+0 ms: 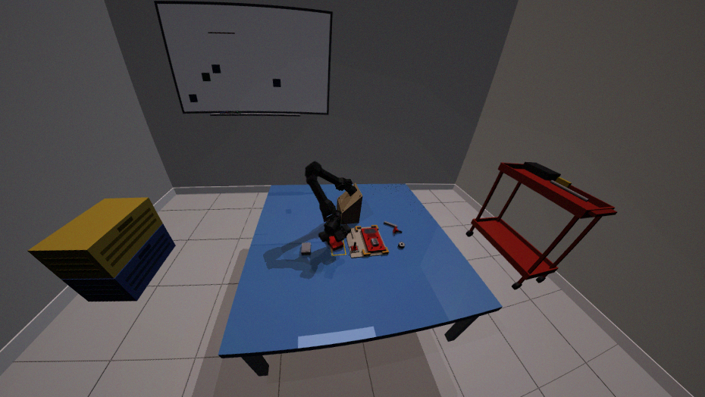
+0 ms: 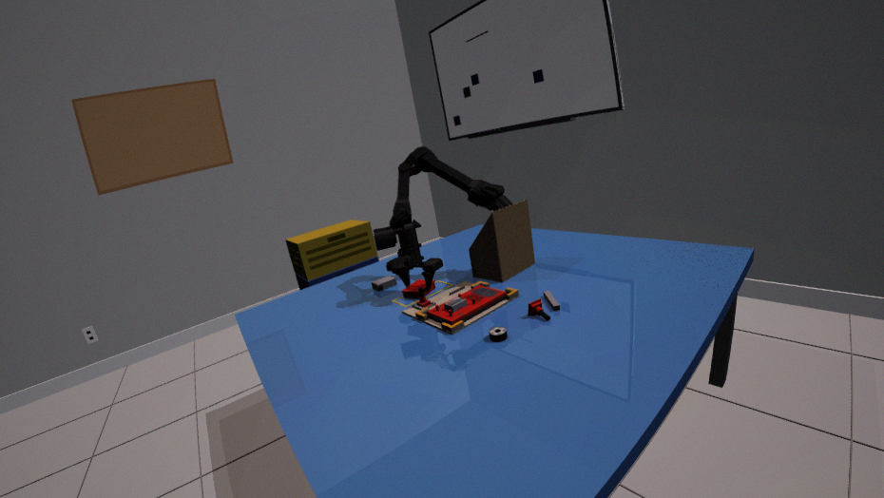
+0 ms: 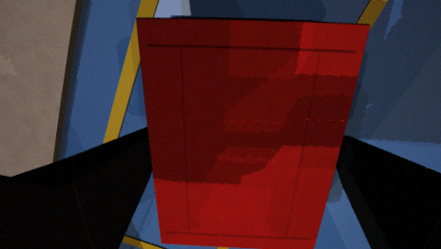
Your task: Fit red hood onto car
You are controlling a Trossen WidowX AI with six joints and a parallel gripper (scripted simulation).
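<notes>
Right now the grey engine block is 24 cm to the left of my gripper tip, 6 cm ahead of it and 1 cm above it. Round my gripper tip: black ring: 41 cm to the left, 10 cm ahead; red hood: 1 cm above; grey bar: 43 cm to the left, 10 cm behind.
</notes>
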